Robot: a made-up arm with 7 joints.
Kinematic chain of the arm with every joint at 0, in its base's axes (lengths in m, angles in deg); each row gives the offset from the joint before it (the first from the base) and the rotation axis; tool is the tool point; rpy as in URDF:
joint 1: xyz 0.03 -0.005 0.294 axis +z
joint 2: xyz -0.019 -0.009 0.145 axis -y
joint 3: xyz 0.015 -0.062 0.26 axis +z
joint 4: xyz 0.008 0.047 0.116 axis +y
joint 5: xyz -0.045 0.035 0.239 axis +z
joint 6: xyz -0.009 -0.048 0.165 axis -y
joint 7: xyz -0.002 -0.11 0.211 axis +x
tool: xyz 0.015 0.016 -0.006 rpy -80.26 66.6 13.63
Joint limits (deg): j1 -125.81..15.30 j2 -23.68..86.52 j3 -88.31..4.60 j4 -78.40..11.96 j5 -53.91..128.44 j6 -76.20..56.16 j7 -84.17..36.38
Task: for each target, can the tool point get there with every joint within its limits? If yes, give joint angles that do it. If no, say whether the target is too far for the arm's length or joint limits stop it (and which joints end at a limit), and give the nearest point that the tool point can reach.
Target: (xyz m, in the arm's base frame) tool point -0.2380 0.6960 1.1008
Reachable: yes | joints -79.96 50.66 -78.25 -4.31 91.14 18.66 -70.62
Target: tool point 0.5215 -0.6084 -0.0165
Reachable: no: joint limits stop it (at a limit: joint 1, joint 2, joint 4, joint 6, joint 7) | nearest point 0.5319 -0.0574 0.1855 | short by 0.587 m
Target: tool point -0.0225 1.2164 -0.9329
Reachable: no: too far | nearest point -0.0009 0.7149 -0.0739 | short by 0.995 m
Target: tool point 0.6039 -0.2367 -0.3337
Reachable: no: joint limits stop it (at a limit: joint 1, joint 2, joint 4, joint 5, joint 7) | nearest point 0.4857 0.0588 -0.0052 | short by 0.457 m
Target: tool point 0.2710 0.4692 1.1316
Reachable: yes | joints -103.53 6.51 -23.18 -61.50 86.81 19.80 -9.44
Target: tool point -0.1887 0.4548 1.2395
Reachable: yes | joints -43.21 35.94 -73.32 -34.21 79.55 -29.35 -6.91
